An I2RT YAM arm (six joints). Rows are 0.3 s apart.
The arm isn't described. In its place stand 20 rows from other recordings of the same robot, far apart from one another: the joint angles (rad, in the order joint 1, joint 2, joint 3, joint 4, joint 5, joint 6), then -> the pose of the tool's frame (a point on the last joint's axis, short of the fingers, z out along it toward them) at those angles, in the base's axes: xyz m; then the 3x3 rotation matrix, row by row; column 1 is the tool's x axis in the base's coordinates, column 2 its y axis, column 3 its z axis.
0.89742, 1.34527, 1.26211, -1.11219, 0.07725, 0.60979 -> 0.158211 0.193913 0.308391; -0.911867 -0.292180 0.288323; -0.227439 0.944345 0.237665; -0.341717 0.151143 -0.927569
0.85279, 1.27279, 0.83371, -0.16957, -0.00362, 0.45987 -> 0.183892 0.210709 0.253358; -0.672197 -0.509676 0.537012; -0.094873 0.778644 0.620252; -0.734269 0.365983 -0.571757
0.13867, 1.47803, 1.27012, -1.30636, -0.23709, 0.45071 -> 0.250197 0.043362 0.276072; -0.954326 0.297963 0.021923; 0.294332 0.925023 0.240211; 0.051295 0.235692 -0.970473
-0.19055, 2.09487, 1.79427, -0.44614, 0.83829, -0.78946 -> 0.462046 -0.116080 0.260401; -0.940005 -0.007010 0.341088; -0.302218 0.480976 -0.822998; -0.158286 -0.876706 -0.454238
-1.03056, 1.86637, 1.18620, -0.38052, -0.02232, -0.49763 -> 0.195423 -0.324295 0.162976; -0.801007 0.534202 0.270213; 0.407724 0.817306 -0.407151; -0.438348 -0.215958 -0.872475
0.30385, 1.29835, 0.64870, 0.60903, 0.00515, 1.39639 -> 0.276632 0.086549 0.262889; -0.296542 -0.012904 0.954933; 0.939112 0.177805 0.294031; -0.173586 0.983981 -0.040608
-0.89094, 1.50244, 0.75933, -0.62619, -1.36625, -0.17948 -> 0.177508 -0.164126 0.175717; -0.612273 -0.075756 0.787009; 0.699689 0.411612 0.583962; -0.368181 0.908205 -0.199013
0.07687, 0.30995, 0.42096, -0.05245, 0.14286, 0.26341 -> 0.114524 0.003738 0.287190; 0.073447 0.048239 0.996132; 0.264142 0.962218 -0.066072; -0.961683 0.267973 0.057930
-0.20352, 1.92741, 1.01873, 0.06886, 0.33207, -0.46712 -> 0.371748 -0.088570 0.124398; -0.833069 0.032565 0.552209; -0.262761 0.855159 -0.446834; -0.486778 -0.517343 -0.703849
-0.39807, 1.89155, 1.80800, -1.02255, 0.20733, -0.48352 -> 0.366955 -0.162261 0.306086; -0.945481 0.028038 0.324469; -0.095937 0.928102 -0.359754; -0.311227 -0.371269 -0.874813
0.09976, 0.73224, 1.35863, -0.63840, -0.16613, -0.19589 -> 0.095018 0.015427 0.480918; 0.039421 -0.260057 0.964788; -0.188973 0.946174 0.262761; -0.981191 -0.192678 -0.011844
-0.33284, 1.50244, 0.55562, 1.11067, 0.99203, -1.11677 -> 0.260592 -0.121619 0.228355; -0.794511 0.559291 0.236531; -0.245457 0.060487 -0.967519; -0.555431 -0.826762 0.089224
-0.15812, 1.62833, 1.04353, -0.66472, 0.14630, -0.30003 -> 0.302430 -0.053478 0.188215; -0.954615 -0.084679 0.285553; -0.143871 0.970564 -0.193152; -0.260791 -0.225468 -0.938697
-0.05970, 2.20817, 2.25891, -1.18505, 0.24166, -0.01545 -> 0.463305 -0.036227 0.299630; -0.906975 0.144928 0.395463; 0.039184 0.963896 -0.263379; -0.419357 -0.223383 -0.879909
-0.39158, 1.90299, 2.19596, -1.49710, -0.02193, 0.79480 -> 0.335467 -0.137671 0.388960; -0.337235 0.878012 0.339658; 0.911231 0.395070 -0.116522; -0.236497 0.270212 -0.933303
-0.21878, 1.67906, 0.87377, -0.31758, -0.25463, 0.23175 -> 0.303111 -0.058207 0.143125; -0.832556 0.302869 0.463811; 0.412813 0.897545 0.154915; -0.369373 0.320443 -0.872285
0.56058, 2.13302, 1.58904, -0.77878, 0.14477, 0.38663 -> 0.365422 0.223333 0.155521; -0.947494 -0.149914 0.282453; -0.154244 0.988008 0.006977; -0.280112 -0.036956 -0.959256
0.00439, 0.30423, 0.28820, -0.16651, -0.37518, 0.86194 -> 0.119337 0.013570 0.229204; -0.394811 -0.099436 0.913366; 0.704578 0.605255 0.370453; -0.589656 0.789797 -0.168901
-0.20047, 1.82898, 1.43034, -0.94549, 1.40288, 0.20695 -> 0.340364 -0.104978 0.251042; -0.883077 0.441280 -0.159523; 0.214483 0.077237 -0.973669; -0.417339 -0.894040 -0.162853
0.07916, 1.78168, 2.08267, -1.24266, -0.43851, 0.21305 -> 0.351665 0.043059 0.415696; -0.855587 -0.142985 0.497520; 0.124168 0.876353 0.465391; -0.502546 0.459958 -0.732042
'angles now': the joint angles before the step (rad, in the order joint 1, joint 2, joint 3, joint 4, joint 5, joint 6). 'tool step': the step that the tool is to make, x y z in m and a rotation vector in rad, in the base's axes. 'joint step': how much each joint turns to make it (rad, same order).
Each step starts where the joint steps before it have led.
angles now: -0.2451, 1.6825, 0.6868, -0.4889, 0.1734, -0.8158
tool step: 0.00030, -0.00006, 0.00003, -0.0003, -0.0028, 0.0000
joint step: 0.0000, 0.0000, 0.0000, 0.0028, -0.0004, 0.0000
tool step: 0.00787, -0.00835, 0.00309, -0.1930, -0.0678, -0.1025
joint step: 0.0004, 0.0000, 0.0004, 0.0911, 0.1831, 0.0817
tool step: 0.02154, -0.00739, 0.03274, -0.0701, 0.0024, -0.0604
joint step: 0.0023, -0.0068, 0.1538, -0.1667, 0.0786, 0.0537
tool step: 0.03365, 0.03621, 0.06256, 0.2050, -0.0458, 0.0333
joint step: 0.1224, -0.0115, 0.2762, -0.3220, -0.1938, 0.1275
